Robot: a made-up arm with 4 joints.
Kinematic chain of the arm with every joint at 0, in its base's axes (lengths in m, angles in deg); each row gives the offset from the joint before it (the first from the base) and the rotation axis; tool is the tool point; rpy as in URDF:
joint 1: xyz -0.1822 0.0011 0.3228 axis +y
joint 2: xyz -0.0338 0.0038 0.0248 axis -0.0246 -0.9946 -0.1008
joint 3: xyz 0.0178 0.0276 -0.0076 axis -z
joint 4: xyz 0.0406 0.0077 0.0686 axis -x
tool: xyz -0.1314 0.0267 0.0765 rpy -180 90 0
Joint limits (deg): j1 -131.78..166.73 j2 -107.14..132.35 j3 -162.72..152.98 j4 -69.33..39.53
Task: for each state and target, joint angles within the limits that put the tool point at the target. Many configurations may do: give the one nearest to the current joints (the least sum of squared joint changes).
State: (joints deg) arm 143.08 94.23 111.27 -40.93
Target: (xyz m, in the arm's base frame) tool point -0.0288 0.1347 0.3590
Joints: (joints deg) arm 152.90 78.76 84.84 -47.58
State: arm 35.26 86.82 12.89 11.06
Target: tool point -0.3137 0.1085 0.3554
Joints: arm 46.50 104.48 -7.84 28.21
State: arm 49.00 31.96 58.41 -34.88
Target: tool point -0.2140 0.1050 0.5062
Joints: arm 39.79 32.78 46.41 -24.17
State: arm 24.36 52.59 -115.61 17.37
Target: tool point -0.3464 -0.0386 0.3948
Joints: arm 9.42 63.09 -83.71 13.07
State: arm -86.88 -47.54 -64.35 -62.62
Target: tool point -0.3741 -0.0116 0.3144
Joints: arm -63.28 -0.78 -33.07 -19.98
